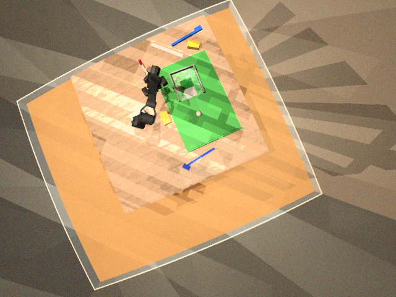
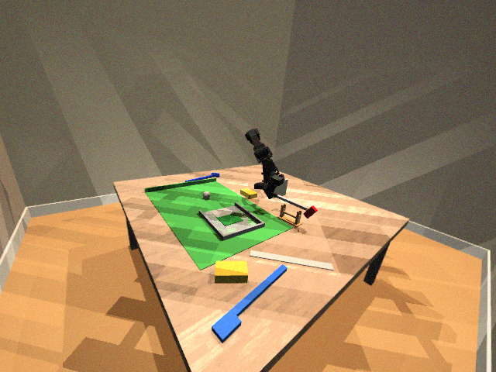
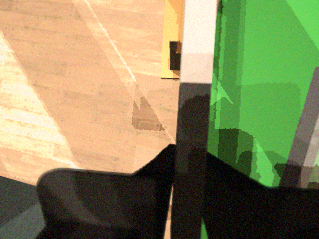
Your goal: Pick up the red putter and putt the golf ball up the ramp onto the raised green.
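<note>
My gripper tip is now 2 cm past the red putter, 11 cm to the right of it and 2 cm below it. Round my gripper tip: white golf ball 23 cm ahead, 29 cm to the right, 5 cm below; then green mat 26 cm ahead, 18 cm to the right, 7 cm below; then wooden stand 2 cm behind, 13 cm to the left, 4 cm below.
</note>
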